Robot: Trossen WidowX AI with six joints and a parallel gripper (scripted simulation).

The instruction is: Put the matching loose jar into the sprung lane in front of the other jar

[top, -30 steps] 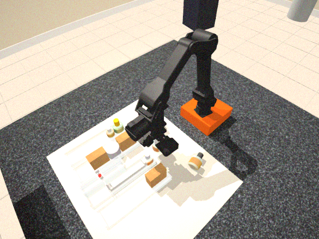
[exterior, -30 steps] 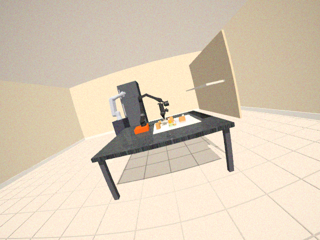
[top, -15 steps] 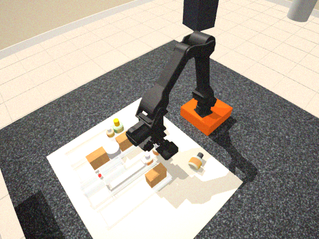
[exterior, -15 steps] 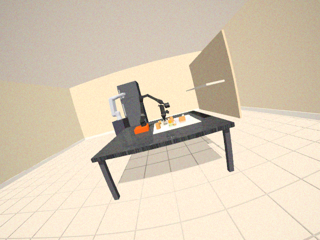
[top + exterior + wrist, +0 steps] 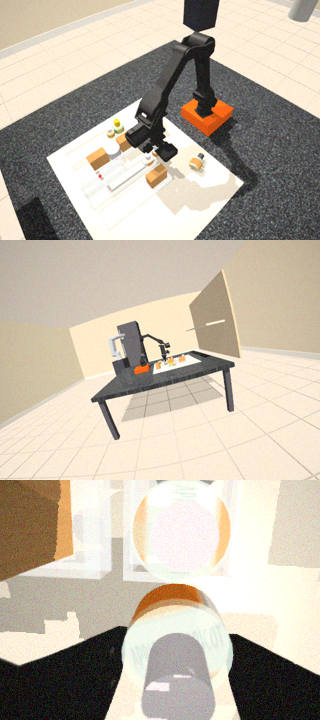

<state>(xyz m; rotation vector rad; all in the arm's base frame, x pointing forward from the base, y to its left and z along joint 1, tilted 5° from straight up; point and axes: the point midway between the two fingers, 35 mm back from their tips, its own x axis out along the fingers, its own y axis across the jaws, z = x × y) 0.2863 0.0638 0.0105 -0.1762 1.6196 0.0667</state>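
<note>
Right now the clear sprung lane is 20 cm ahead of my gripper tip, 1 cm to the left of it and 3 cm below it.
</note>
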